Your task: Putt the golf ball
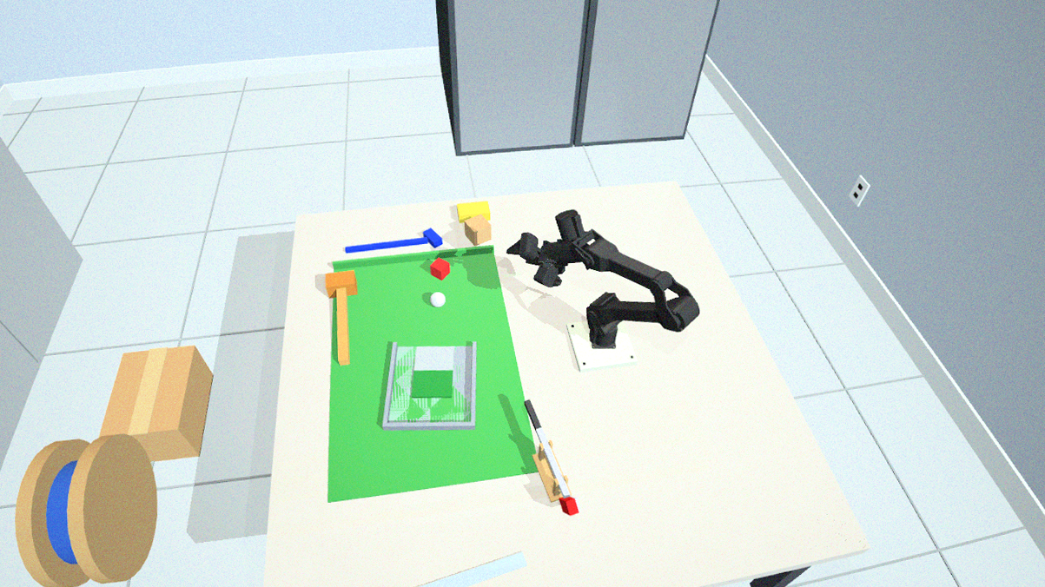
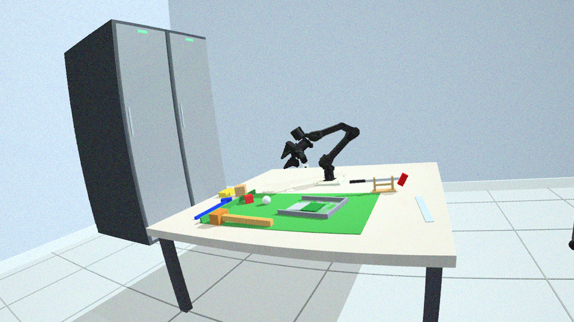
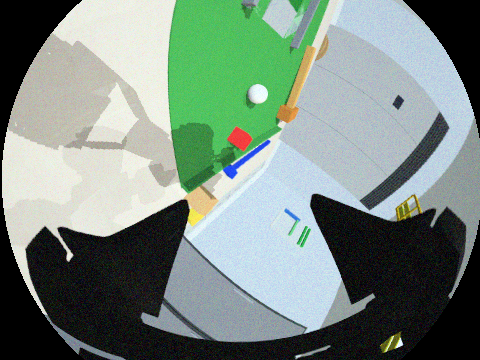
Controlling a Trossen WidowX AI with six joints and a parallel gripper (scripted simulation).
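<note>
Now: the red putter 8 cm behind my gripper tip, 53 cm to the left of it and 11 cm below it. From my gripper tip the other things lie so: white golf ball (22 cm ahead, 4 cm to the left, 14 cm below); then tan block (12 cm ahead, 25 cm to the right, 13 cm below); then red cube (22 cm ahead, 8 cm to the right, 14 cm below).
</note>
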